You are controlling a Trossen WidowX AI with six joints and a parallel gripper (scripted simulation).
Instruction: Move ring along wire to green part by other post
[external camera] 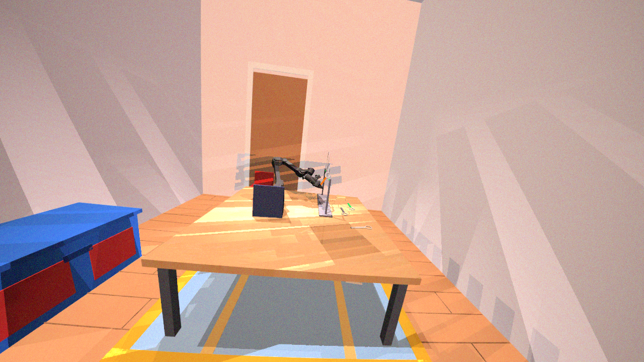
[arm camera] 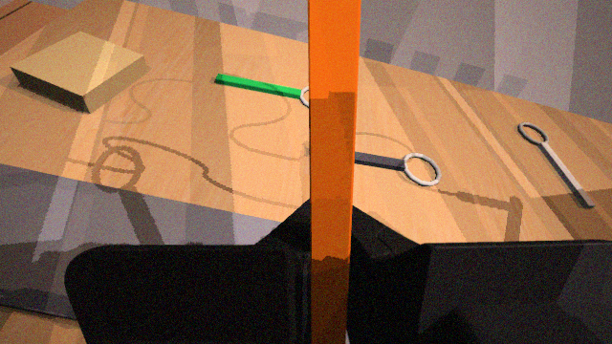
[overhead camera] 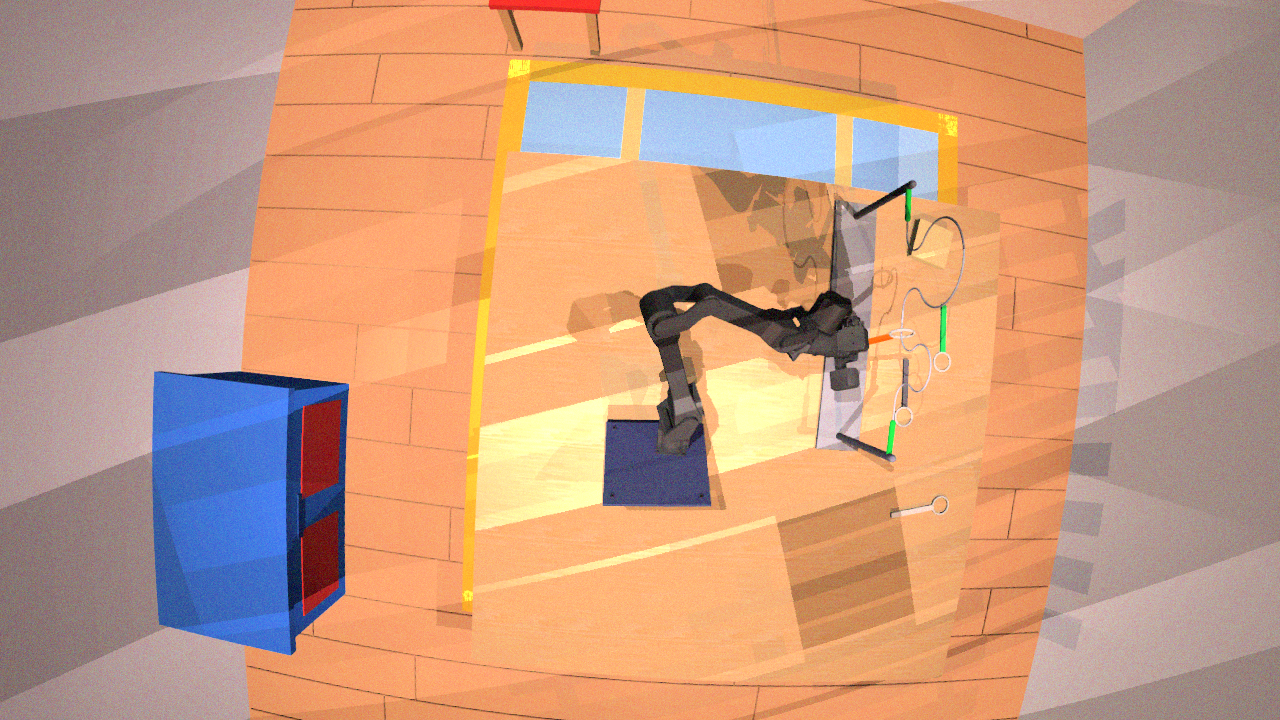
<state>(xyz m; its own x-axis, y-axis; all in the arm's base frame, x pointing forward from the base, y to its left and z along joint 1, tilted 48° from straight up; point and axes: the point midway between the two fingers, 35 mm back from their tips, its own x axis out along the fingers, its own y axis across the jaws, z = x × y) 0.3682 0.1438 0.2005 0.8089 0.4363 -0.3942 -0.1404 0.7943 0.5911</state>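
My gripper tip is now 90 mm below the orange-handled ring and 20 mm to the right of it. The rest, counted from my gripper tip: tan block (290 mm to the left, 230 mm ahead, 160 mm below); then dark-handled ring (200 mm ahead, 170 mm below, 110 mm to the right); then green-handled ring (290 mm ahead, 170 mm below, 40 mm to the left).
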